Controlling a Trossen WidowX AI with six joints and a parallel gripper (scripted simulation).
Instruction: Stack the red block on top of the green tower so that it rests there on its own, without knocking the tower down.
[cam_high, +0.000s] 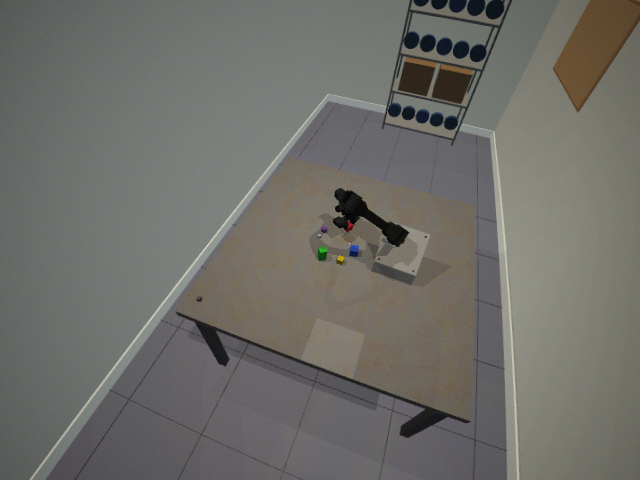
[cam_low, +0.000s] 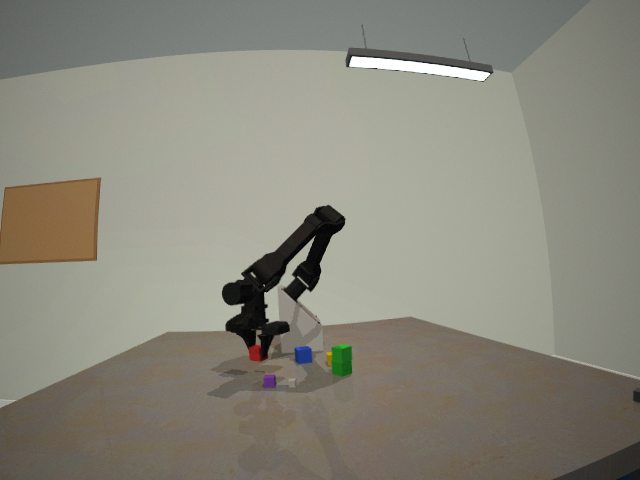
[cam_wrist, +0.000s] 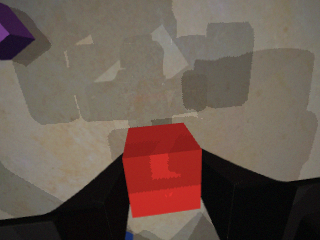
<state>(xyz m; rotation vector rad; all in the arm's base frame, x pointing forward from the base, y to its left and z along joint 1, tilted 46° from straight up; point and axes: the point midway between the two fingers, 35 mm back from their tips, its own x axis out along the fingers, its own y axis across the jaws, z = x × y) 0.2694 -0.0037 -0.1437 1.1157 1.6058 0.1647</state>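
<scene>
Right now the yellow block is 210 mm to the left of my gripper tip, 30 mm below it and 20 mm behind it. Also, from my gripper tip: red block: 10 mm above; then purple block: 120 mm ahead, 30 mm to the left, 30 mm below; then blue block: 130 mm to the left, 70 mm behind, 20 mm below.
</scene>
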